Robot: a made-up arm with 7 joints. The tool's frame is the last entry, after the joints. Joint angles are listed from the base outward.
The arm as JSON. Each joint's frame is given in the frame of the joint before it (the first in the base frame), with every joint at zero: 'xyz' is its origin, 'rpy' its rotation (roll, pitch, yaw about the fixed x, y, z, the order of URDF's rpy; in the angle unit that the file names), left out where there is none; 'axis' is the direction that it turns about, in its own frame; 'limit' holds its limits. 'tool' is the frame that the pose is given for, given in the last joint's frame.
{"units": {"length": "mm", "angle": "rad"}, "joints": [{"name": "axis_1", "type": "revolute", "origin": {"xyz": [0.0, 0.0, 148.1]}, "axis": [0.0, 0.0, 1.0], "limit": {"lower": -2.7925, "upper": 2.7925}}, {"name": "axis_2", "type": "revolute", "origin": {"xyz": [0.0, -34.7, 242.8], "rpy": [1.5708, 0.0, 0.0]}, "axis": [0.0, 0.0, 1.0], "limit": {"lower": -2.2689, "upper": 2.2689}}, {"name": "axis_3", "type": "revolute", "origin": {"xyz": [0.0, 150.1, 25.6], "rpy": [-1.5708, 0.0, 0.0]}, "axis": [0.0, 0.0, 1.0], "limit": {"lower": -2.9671, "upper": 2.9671}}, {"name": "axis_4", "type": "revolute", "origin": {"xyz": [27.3, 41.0, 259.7], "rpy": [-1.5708, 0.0, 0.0]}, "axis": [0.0, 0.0, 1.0], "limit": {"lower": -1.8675, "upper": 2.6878}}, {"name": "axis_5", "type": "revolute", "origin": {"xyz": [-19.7, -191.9, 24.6], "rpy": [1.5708, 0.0, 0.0]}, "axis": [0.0, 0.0, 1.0], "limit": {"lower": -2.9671, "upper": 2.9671}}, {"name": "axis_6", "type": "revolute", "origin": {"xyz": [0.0, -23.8, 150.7], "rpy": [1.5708, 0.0, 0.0]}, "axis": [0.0, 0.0, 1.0], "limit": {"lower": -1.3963, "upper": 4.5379}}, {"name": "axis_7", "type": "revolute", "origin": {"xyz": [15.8, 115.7, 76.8], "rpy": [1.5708, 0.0, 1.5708]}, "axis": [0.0, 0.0, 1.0], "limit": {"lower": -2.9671, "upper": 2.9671}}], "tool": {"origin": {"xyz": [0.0, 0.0, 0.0]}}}
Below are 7 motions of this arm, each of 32 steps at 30 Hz.
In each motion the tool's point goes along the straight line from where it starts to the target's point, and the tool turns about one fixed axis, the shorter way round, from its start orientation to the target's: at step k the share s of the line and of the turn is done. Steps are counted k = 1, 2, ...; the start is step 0. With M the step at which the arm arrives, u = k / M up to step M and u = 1 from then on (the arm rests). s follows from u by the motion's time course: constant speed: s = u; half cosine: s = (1 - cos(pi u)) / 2; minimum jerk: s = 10 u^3 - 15 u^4 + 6 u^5.
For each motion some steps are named. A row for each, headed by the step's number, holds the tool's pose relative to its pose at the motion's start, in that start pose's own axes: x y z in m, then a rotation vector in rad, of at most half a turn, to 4 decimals.
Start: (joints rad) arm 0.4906 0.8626 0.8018 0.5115 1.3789 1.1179 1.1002
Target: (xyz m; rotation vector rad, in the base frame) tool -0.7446 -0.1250 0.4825 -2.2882 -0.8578 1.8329
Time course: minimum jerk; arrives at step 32
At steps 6, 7, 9, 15, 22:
6: -0.0268 0.0172 -0.0019 -0.0521 -0.0310 0.0870
7: -0.0403 0.0258 -0.0029 -0.0784 -0.0466 0.1309
9: -0.0764 0.0490 -0.0054 -0.1488 -0.0885 0.2484
15: -0.2424 0.1553 -0.0172 -0.4719 -0.2807 0.7881
22: -0.4502 0.2885 -0.0319 -0.8764 -0.5213 1.4636

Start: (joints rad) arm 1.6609 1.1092 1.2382 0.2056 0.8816 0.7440 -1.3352
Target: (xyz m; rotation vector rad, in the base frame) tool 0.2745 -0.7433 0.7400 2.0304 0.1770 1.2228
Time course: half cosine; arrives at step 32
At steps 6, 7, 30, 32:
6: 0.0201 0.0008 -0.0124 0.0354 0.1461 0.0593
7: 0.0271 0.0010 -0.0168 0.0477 0.1968 0.0798
30: 0.2365 0.0089 -0.1462 0.4163 1.7170 0.6965
32: 0.2388 0.0090 -0.1477 0.4204 1.7336 0.7033

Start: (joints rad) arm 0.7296 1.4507 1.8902 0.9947 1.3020 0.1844 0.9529
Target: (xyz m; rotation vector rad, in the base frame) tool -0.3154 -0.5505 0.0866 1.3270 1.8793 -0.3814
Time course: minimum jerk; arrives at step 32
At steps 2, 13, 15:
2: -0.0012 0.0004 0.0005 -0.0004 -0.0018 0.0001
13: -0.1716 0.0629 0.0696 -0.0612 -0.2736 0.0173
15: -0.2308 0.0846 0.0936 -0.0823 -0.3680 0.0233

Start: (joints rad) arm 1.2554 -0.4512 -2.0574 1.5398 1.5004 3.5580 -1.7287
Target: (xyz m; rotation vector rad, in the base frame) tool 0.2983 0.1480 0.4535 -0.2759 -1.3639 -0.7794
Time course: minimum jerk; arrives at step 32
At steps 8, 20, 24, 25, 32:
8: -0.0202 0.0224 -0.0075 -0.0963 -0.0094 -0.0774
20: -0.1416 0.1568 -0.0526 -0.6744 -0.0661 -0.5422
24: -0.1751 0.1939 -0.0650 -0.8342 -0.0818 -0.6706
25: -0.1810 0.2004 -0.0672 -0.8622 -0.0845 -0.6932
32: -0.1953 0.2163 -0.0725 -0.9305 -0.0912 -0.7481

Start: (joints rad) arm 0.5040 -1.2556 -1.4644 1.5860 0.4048 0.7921 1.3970
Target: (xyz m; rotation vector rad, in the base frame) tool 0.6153 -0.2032 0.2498 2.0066 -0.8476 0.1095
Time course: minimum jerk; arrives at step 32
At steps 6, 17, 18, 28, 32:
6: -0.0122 0.0049 0.0054 -0.0053 -0.0044 -0.0634
17: -0.1393 0.0557 0.0617 -0.0609 -0.0503 -0.7257
18: -0.1536 0.0615 0.0680 -0.0672 -0.0555 -0.8005
28: -0.2454 0.0982 0.1086 -0.1074 -0.0886 -1.2787
32: -0.2494 0.0998 0.1104 -0.1091 -0.0900 -1.2995

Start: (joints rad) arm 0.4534 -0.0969 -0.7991 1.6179 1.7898 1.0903 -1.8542
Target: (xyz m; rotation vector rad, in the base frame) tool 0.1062 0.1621 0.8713 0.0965 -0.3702 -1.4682
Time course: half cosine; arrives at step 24
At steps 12, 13, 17, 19, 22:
12: 0.1235 -0.1871 -0.1548 0.7197 0.6947 0.4639
13: 0.1396 -0.2115 -0.1750 0.8136 0.7854 0.5244
17: 0.1987 -0.3009 -0.2490 1.1578 1.1176 0.7462
19: 0.2215 -0.3355 -0.2776 1.2906 1.2459 0.8319
22: 0.2428 -0.3678 -0.3043 1.4148 1.3658 0.9119

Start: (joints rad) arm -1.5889 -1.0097 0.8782 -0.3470 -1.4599 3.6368 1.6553
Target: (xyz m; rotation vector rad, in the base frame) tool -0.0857 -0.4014 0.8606 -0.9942 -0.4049 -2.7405
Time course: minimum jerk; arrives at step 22
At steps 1, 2, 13, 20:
1: 0.0000 0.0000 0.0001 -0.0005 0.0002 0.0006
2: -0.0002 0.0003 0.0007 -0.0040 0.0012 0.0046
13: -0.0244 0.0324 0.0686 -0.4092 0.1224 0.4743
20: -0.0364 0.0483 0.1022 -0.6098 0.1824 0.7068

